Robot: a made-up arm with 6 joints.
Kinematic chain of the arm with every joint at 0, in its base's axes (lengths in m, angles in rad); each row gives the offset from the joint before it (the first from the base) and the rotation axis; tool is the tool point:
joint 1: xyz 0 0 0.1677 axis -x
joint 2: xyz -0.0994 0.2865 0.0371 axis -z
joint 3: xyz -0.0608 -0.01 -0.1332 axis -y
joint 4: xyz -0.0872 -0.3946 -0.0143 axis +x
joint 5: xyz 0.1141 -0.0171 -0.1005 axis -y
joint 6: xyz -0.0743 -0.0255 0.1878 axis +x
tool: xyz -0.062 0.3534 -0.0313
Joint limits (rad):
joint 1: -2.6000..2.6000
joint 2: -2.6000..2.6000
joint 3: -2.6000..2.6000
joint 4: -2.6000..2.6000
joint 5: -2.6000..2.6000
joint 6: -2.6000..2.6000
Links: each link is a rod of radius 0.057 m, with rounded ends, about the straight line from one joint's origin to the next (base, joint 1, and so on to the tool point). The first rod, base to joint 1, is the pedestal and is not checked.
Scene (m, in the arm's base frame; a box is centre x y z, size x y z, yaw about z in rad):
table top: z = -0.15
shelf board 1: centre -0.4 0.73 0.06 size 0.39 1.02 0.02 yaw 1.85
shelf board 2: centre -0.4 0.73 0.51 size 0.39 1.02 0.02 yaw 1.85
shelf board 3: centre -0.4 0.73 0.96 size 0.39 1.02 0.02 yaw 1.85
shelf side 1: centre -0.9 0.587 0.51 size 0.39 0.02 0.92 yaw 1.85
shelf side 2: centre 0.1 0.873 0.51 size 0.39 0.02 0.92 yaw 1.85
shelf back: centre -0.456 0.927 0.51 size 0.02 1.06 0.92 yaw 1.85
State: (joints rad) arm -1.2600 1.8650 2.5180 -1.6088 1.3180 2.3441
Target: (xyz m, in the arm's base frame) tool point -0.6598 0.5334 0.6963
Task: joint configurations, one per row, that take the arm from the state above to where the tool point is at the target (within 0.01 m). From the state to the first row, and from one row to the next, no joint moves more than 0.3 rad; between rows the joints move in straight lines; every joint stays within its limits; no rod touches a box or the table.
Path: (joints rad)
1: -1.3667 1.9468 2.5453 -1.7323 1.1555 2.0547
2: -1.4734 2.0287 2.5727 -1.8559 0.9930 1.7653
3: -1.5801 2.1105 2.6000 -1.9794 0.8306 1.4759
4: -1.7824 2.1017 2.6000 -1.8521 0.9342 1.7122
5: -1.9847 2.0928 2.6000 -1.7247 1.0378 1.9486
6: -2.1869 2.0839 2.6000 -1.5974 1.1414 2.1850
7: -1.9255 2.0680 2.5208 -1.5684 1.2827 2.3127
8: -1.6641 2.0521 2.4416 -1.5394 1.4240 2.4403

